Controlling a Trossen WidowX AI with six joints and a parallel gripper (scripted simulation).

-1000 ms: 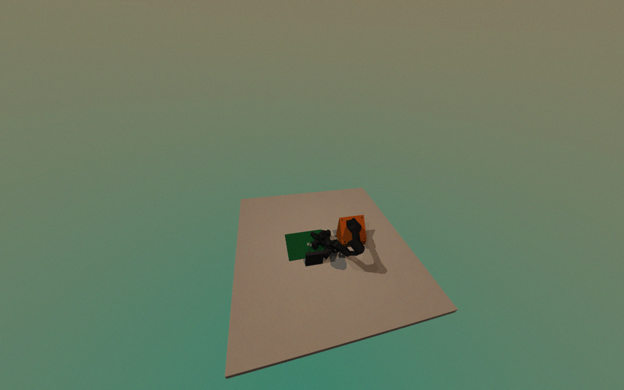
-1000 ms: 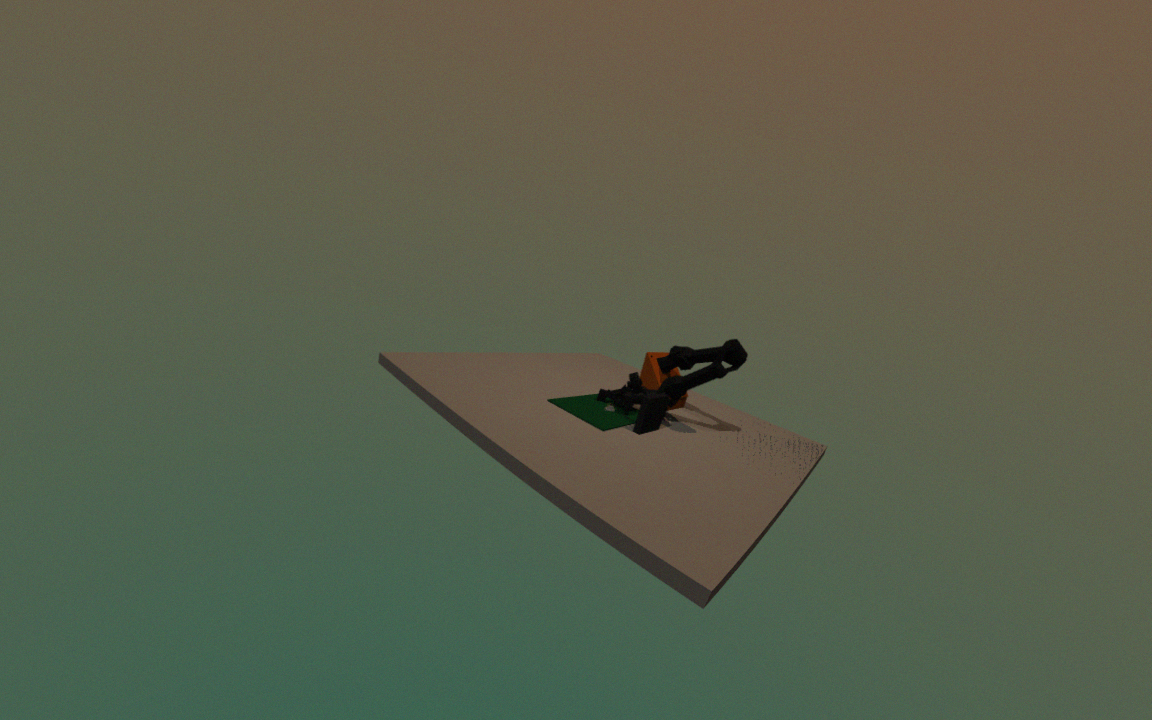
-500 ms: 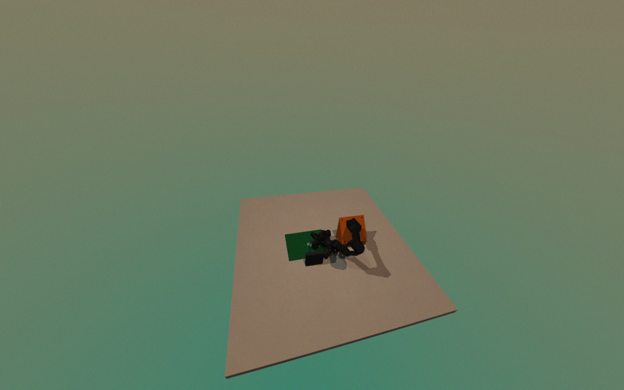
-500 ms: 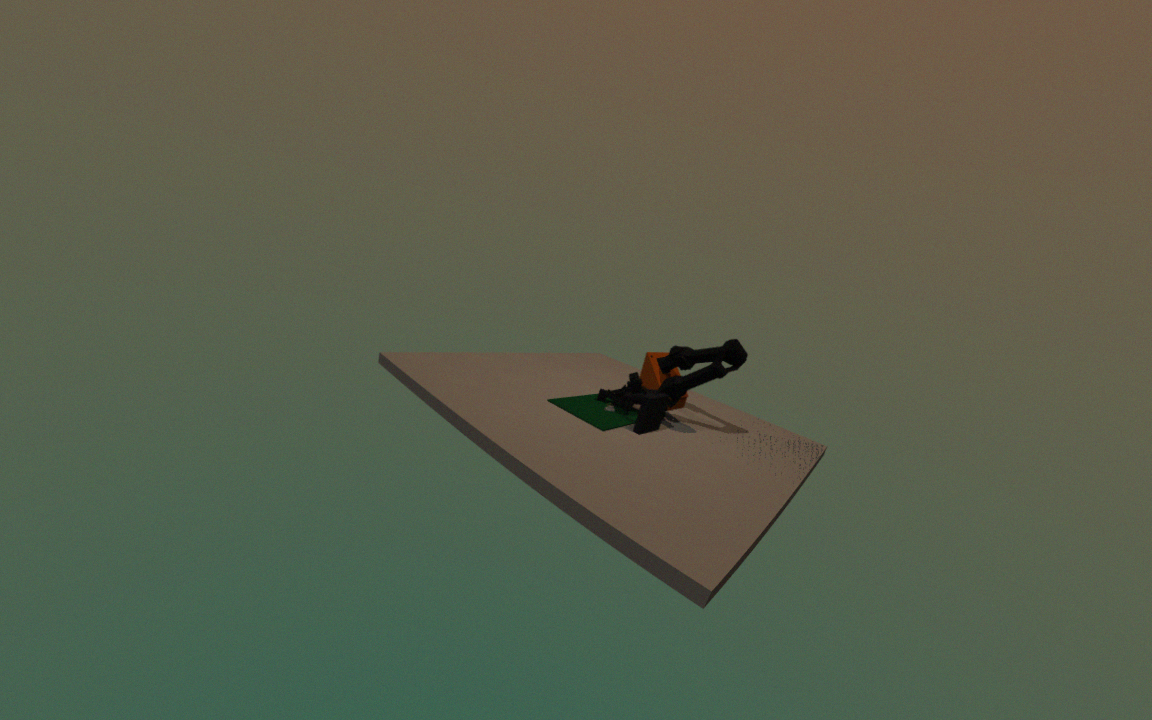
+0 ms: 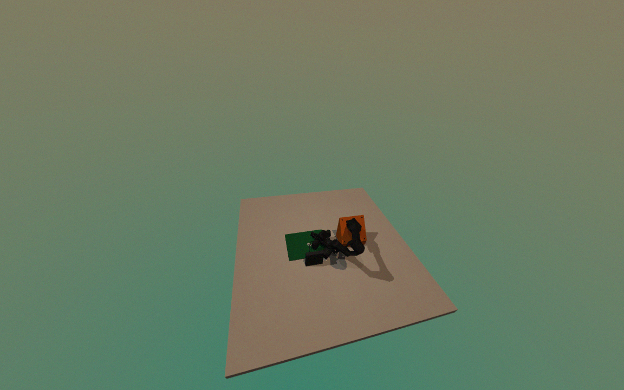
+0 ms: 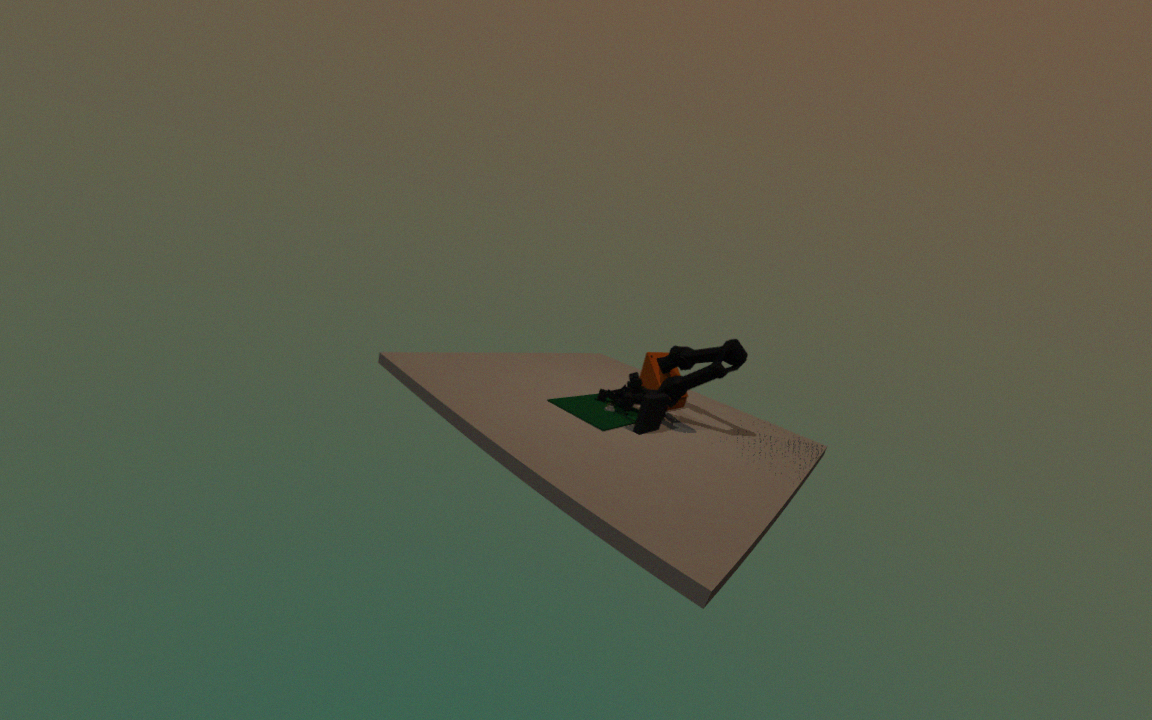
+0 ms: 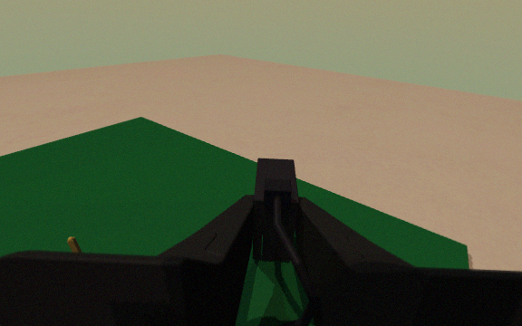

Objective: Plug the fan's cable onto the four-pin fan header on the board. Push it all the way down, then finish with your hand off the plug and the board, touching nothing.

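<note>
Right now the black fan plug is 10 mm to the right of my gripper tip and 10 mm below it. Round my gripper tip: green board (70 mm ahead, 50 mm to the left, 50 mm below); black fan (220 mm to the left, 60 mm ahead, 20 mm above); white four-pin fan header (60 mm to the left, 50 mm ahead, 30 mm below).
</note>
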